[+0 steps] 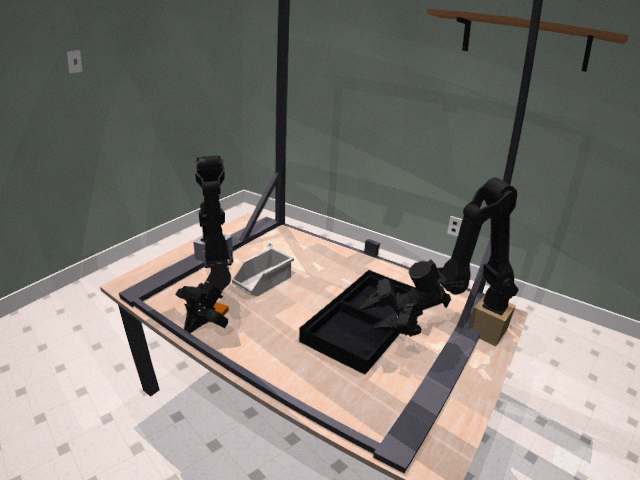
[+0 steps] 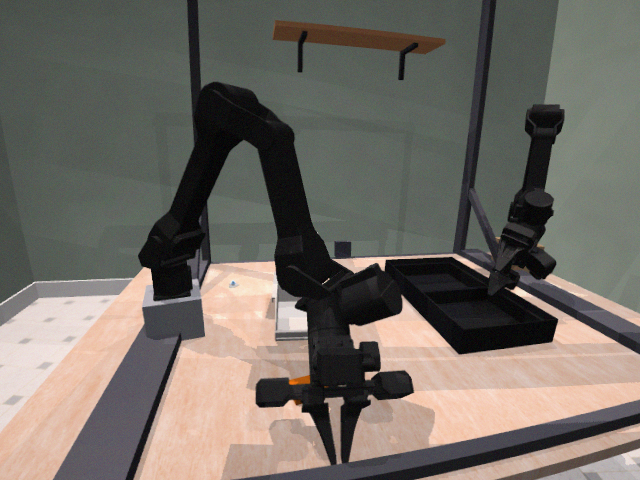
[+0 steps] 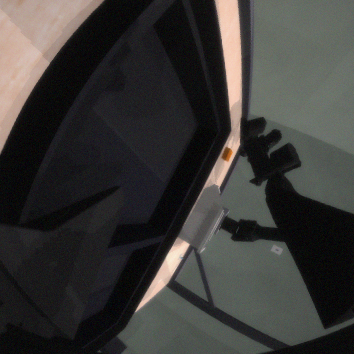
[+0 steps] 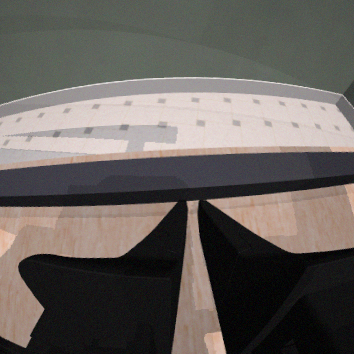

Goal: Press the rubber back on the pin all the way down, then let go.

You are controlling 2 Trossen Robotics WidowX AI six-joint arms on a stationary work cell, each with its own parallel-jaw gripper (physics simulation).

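Places are measured from the left arm's base along level axes (x ahead, y left, z up), in millimetres.
Where they show: left gripper, between the fingertips: [image 1: 367, 318] [image 2: 493, 283] [image 3: 196, 193]; right gripper, between the fingertips: [image 1: 185, 333] [image 2: 339, 470] [image 3: 241, 117] [image 4: 191, 206]; left arm's base, origin of its link: [image 1: 495, 306]; right arm's base, origin of its link: [image 2: 172, 291] [image 3: 222, 221].
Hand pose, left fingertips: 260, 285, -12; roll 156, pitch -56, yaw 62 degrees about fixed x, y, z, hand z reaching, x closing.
Each offset is from my left fingertips to the top centre of the thing, as dx, dy, dz. "spot": to the spot under its first point.
A tiny blue-topped object @[+582, -186, -70] [image 1: 269, 244] [image 2: 233, 283] stands on the table behind the grey bin; it is too small to tell whether it is the pin or its rubber back. No pin or rubber back can be made out at the fingers. My right gripper [image 1: 188, 327] [image 2: 339, 460] [image 4: 191, 206] points down near the table's front rail; its fingers are shut to a narrow slit, with table wood showing through and no object seen between them. My left gripper [image 1: 368, 317] [image 2: 492, 289] is open and empty above the black tray.
An orange block @[+395, +205, -66] [image 1: 221, 308] [image 2: 300, 381] [image 3: 227, 154] lies on the table beside and behind my right gripper. A grey open bin @[spot: +368, -32, -41] [image 1: 279, 273] [image 3: 202, 220] stands farther back. The black two-compartment tray @[+44, -71, -31] [image 1: 330, 348] [image 2: 504, 338] lies under my left gripper. A dark rail [image 4: 150, 175] runs along the table edge.
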